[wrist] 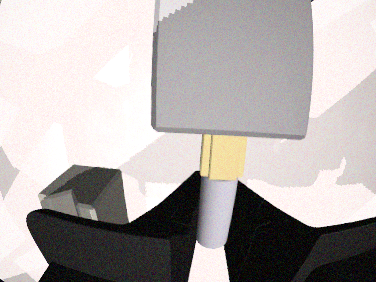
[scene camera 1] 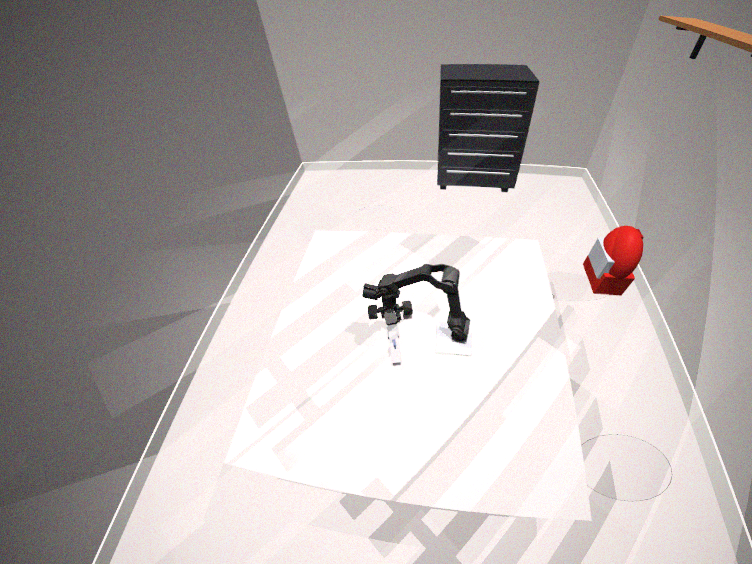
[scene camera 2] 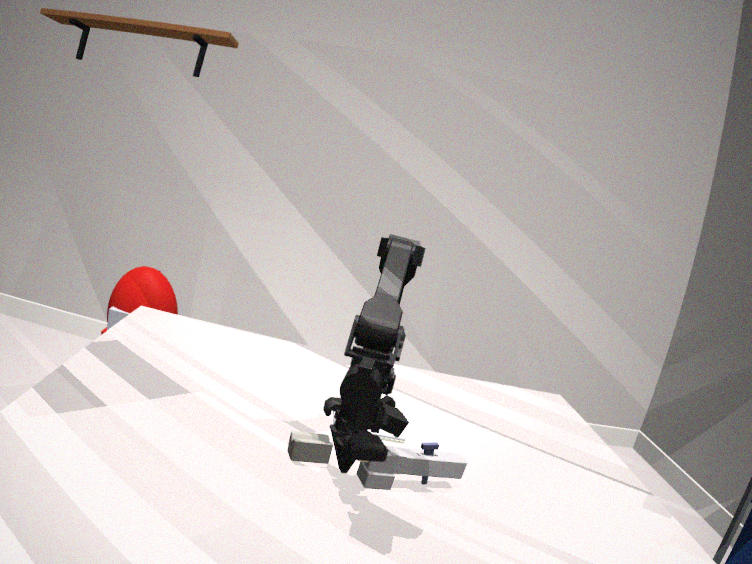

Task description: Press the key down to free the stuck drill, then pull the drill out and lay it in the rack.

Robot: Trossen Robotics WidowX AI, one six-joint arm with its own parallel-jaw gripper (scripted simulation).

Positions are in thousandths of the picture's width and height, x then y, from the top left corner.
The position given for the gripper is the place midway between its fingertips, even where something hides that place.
Observation:
The gripper (scene camera 2: 455, 836) carries a drill (wrist: 592, 562). Further things: a grey housing block (scene camera 2: 501, 843) and a grey rack (scene camera 2: 404, 793).
The gripper is seen too in the wrist view (wrist: 560, 637). The grey housing block shows as well in the wrist view (wrist: 602, 268). The grey rack shows as well in the wrist view (wrist: 251, 683).

